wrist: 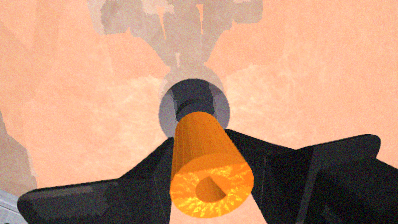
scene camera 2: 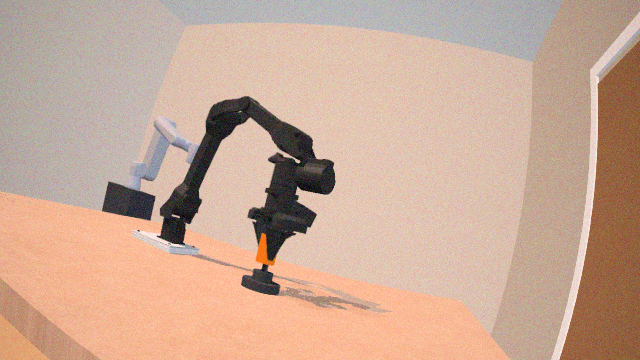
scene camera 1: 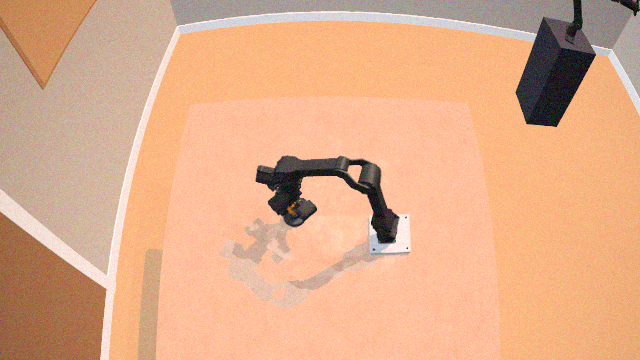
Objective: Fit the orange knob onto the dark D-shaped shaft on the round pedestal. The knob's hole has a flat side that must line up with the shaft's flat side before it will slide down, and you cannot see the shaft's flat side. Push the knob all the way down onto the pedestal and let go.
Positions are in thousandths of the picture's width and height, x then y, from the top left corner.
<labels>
The gripper shows in the wrist view (501,618), in scene camera 2 (416,718) and in scene camera 1 (459,576).
</labels>
